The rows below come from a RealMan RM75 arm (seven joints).
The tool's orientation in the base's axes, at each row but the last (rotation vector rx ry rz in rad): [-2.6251, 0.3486, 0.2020]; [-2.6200, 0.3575, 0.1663]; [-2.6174, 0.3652, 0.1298]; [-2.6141, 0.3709, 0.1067]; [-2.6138, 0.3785, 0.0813]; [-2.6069, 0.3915, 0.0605]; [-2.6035, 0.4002, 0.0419]
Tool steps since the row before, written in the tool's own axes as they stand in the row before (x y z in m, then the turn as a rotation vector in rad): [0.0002, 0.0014, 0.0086, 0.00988, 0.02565, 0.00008]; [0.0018, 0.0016, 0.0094, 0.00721, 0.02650, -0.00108]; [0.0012, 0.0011, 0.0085, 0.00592, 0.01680, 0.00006]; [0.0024, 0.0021, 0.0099, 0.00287, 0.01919, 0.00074]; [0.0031, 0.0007, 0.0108, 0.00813, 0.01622, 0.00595]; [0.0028, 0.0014, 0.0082, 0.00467, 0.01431, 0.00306]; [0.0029, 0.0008, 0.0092, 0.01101, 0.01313, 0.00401]
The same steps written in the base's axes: [-0.0009, 0.0029, -0.0082, 0.00226, -0.02388, -0.01343]; [0.0008, 0.0028, -0.0093, -0.00047, -0.02457, -0.01232]; [0.0006, 0.0029, -0.0081, 0.00098, -0.01553, -0.00867]; [0.0016, 0.0024, -0.0100, -0.00263, -0.01647, -0.00994]; [0.0029, 0.0038, -0.0102, 0.00332, -0.01279, -0.01378]; [0.0025, 0.0021, -0.0081, 0.00046, -0.01168, -0.00996]; [0.0029, 0.0030, -0.0087, 0.00691, -0.01198, -0.01088]
